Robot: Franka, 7 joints.
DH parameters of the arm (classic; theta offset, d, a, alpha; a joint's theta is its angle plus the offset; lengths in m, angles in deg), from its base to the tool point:
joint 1: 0 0.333 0 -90
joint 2: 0 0 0 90
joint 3: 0 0.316 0.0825 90
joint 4: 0 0 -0.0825 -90
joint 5: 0 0.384 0 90
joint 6: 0 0 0.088 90
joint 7: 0 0.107 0 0
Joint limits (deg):
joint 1: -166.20..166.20
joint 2: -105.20..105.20
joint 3: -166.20..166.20
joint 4: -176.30..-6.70
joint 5: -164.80..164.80
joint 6: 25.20..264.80
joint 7: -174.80..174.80
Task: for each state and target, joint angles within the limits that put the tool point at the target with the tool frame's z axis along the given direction. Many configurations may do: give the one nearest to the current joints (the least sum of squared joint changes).
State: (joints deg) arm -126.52 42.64 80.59 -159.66 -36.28 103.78 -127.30
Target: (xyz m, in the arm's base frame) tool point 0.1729 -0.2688 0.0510 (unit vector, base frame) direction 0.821 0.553 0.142
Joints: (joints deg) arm -156.06 82.84 48.65 -145.76 6.05 127.92 -127.30
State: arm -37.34 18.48 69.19 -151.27 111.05 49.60 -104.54
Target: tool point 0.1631 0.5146 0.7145 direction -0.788 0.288 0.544
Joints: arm -15.67 -12.06 69.62 -105.30 132.84 68.60 -104.54
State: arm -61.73 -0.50 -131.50 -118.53 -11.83 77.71 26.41
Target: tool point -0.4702 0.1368 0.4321 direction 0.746 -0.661 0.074
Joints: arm -67.44 -31.09 -129.17 -97.24 34.82 37.82 26.41
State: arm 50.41 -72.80 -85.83 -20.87 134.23 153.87 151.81
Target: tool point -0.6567 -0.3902 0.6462 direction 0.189 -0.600 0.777
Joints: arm 0.25 -57.01 -113.66 -46.85 91.54 111.32 151.81
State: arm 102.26 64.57 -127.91 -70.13 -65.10 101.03 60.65
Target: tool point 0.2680 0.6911 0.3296 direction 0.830 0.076 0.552
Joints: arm 120.99 82.35 -81.05 -82.62 -62.53 127.38 60.65
